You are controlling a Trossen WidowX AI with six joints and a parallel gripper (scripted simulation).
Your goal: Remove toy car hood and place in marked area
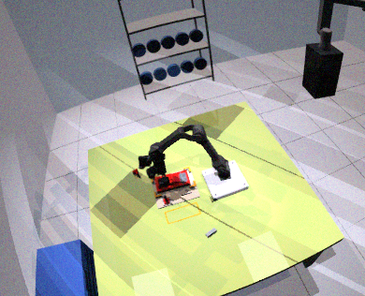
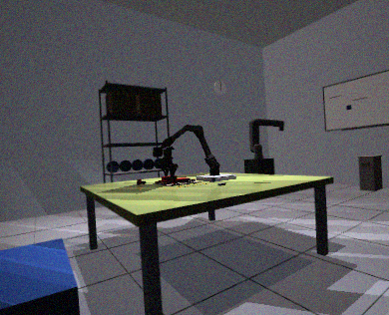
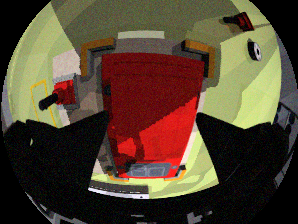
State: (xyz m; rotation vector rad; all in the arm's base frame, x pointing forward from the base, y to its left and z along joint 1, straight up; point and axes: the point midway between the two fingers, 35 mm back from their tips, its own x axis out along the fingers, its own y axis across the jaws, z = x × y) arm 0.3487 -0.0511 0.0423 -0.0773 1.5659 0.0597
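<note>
Now: gripper tip right at the red hood. Round my gripper tip: wheel 140 mm ahead, 190 mm to the right, 30 mm below.
</note>
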